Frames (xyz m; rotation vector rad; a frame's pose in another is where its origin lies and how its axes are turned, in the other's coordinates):
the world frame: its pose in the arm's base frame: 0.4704 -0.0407 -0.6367 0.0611 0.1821 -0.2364
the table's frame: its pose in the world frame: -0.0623 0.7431 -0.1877 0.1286 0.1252 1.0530
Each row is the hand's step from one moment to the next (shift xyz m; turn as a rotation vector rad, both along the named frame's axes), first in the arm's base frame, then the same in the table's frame.
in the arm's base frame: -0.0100 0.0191 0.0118 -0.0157 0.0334 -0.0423
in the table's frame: 0.0063 0.0233 0.0048 0.0183 0.0180 -0.0499
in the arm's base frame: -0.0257 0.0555 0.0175 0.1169 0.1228 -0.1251
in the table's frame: 0.0221 0.0597 -0.0007 0.1809 -0.0409 -0.0999
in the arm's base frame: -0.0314 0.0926 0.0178 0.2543 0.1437 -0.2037
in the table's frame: 0.0456 0.0879 -0.0083 0.2958 -0.1466 -0.1334
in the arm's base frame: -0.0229 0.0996 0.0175 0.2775 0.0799 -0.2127
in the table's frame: 0.0565 0.0867 -0.0070 0.2652 -0.2071 -0.1242
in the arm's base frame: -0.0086 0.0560 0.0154 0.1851 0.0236 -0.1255
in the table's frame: 0.0341 0.0478 0.0026 0.1534 -0.1520 -0.0627
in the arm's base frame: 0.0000 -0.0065 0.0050 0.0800 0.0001 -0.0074
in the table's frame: -0.0053 -0.0026 0.0057 0.0542 -0.0564 0.0183
